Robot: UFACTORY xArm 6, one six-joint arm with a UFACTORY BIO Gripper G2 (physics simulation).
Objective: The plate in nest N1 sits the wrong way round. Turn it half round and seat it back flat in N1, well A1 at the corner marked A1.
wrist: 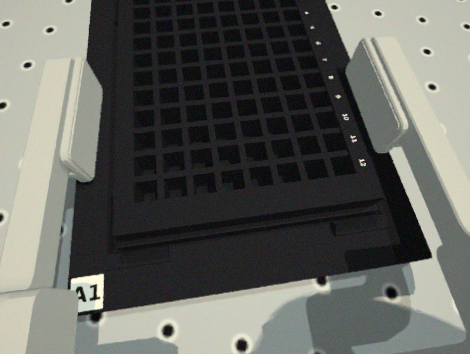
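The black plate (240,202) with square wells sits in the black nest N1 (200,280), its long side running away from the camera. Numbers up to 12 run down its right edge, with 12 nearest. The nest's A1 label (88,293) is at the near left corner, by the plate's row-12 end. The plate's own well A1 does not show. My gripper (232,112) is open, one pale finger on each side of the plate. The left finger is over the nest's left edge and the right finger over its right edge, with a gap between each pad and the plate.
The nest stands on a light board (210,325) dotted with dark holes. Shadows of the gripper fall on the board at the near side and on the nest's near right corner. The gripper's left finger base partly overlaps the label's left edge.
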